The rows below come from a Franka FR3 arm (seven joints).
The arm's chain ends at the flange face. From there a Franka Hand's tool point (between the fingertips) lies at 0.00 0.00 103.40 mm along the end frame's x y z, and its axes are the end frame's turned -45 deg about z.
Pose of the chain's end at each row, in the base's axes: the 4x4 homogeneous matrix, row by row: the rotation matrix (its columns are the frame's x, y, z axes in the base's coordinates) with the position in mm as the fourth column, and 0 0 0 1 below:
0.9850 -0.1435 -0.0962 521.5; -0.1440 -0.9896 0.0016 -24.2; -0.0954 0.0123 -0.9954 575.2; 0 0 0 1
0.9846 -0.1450 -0.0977 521.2; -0.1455 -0.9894 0.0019 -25.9; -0.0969 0.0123 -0.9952 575.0; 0 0 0 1
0.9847 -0.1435 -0.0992 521.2; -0.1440 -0.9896 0.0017 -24.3; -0.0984 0.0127 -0.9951 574.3; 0 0 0 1
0.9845 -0.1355 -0.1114 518.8; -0.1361 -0.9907 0.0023 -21.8; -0.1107 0.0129 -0.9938 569.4; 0 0 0 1
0.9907 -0.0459 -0.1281 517.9; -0.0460 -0.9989 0.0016 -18.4; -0.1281 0.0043 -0.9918 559.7; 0 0 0 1
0.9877 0.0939 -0.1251 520.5; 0.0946 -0.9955 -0.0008 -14.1; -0.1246 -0.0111 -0.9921 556.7; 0 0 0 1
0.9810 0.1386 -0.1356 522.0; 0.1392 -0.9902 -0.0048 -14.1; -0.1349 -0.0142 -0.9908 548.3; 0 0 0 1
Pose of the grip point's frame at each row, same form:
0.7980 0.5950 -0.0962 511.6; 0.5979 -0.8016 0.0016 -24.0; -0.0762 -0.0588 -0.9954 472.3; 0 0 0 1
0.7987 0.5937 -0.0977 511.1; 0.5967 -0.8025 0.0019 -25.7; -0.0772 -0.0598 -0.9952 472.1; 0 0 0 1
0.7978 0.5948 -0.0992 510.9; 0.5979 -0.8016 0.0017 -24.1; -0.0786 -0.0606 -0.9951 471.4; 0 0 0 1
0.7920 0.6003 -0.1114 507.3; 0.6043 -0.7968 0.0023 -21.6; -0.0874 -0.0692 -0.9938 466.6; 0 0 0 1
0.7330 0.6681 -0.1281 504.7; 0.6738 -0.7389 0.0016 -18.2; -0.0936 -0.0875 -0.9918 457.1; 0 0 0 1
0.6320 0.7648 -0.1251 507.6; 0.7708 -0.6370 -0.0008 -14.2; -0.0803 -0.0960 -0.9921 454.1; 0 0 0 1
0.5957 0.7917 -0.1356 508.0; 0.7986 -0.6017 -0.0048 -14.6; -0.0853 -0.1054 -0.9908 445.9; 0 0 0 1

